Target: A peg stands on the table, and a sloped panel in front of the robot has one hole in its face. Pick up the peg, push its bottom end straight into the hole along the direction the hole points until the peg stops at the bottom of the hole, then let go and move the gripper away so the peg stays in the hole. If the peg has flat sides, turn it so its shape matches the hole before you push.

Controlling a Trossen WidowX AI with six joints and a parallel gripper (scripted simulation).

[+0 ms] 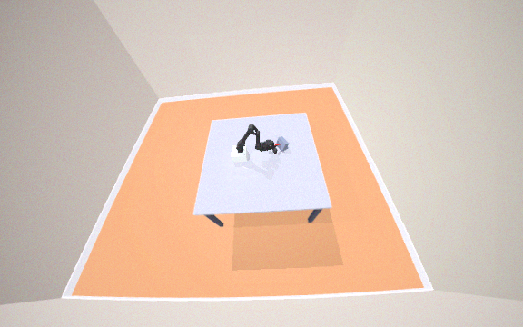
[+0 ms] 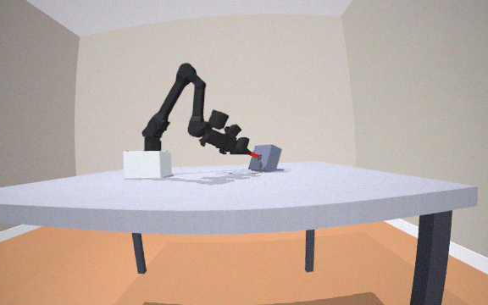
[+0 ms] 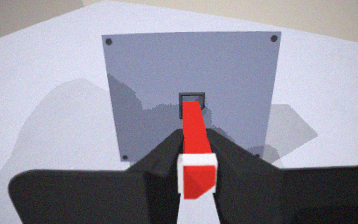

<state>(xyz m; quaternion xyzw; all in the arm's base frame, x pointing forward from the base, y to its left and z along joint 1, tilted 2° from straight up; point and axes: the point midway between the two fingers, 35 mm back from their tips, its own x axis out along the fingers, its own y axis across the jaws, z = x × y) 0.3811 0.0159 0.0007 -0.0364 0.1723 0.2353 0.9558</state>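
The red peg lies 10 mm to the right of my gripper tip, 10 mm behind it and 10 mm above it. Also, from my gripper tip: grey sloped panel 60 mm ahead, 30 mm to the left, 30 mm below.
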